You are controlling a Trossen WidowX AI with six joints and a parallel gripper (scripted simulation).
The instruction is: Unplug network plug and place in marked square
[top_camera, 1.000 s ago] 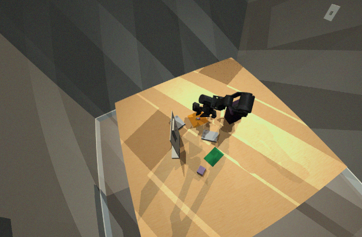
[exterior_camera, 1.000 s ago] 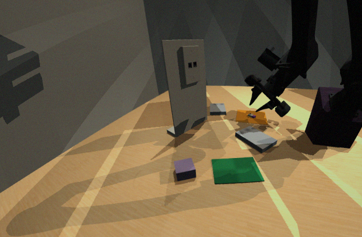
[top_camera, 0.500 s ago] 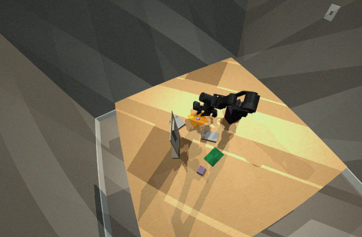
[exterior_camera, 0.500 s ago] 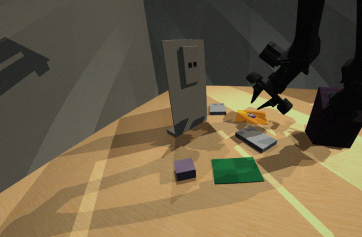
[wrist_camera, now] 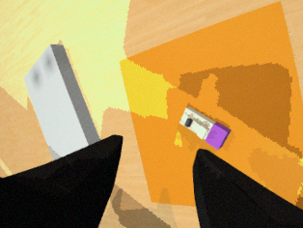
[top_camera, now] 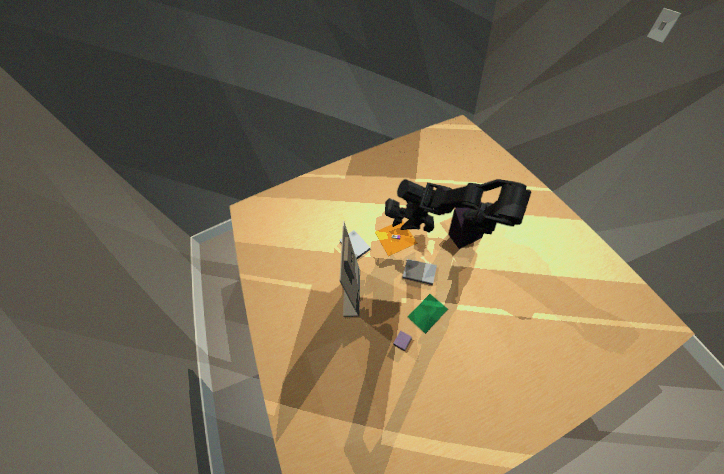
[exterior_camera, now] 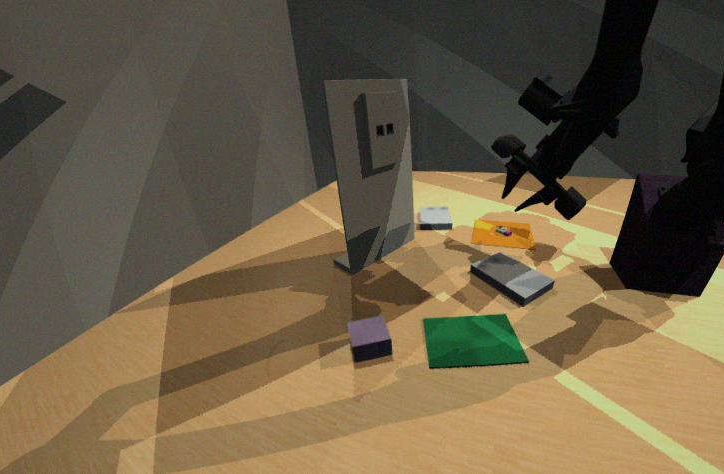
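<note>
My gripper tip is now 1 cm short of the network plug and 6 cm above it. From my gripper tip the other things lie so: green square: 6 cm ahead, 30 cm to the left, 6 cm below; grey upright panel: 23 cm ahead, 12 cm to the left, 7 cm above; orange square: 1 cm ahead, 6 cm below.
</note>
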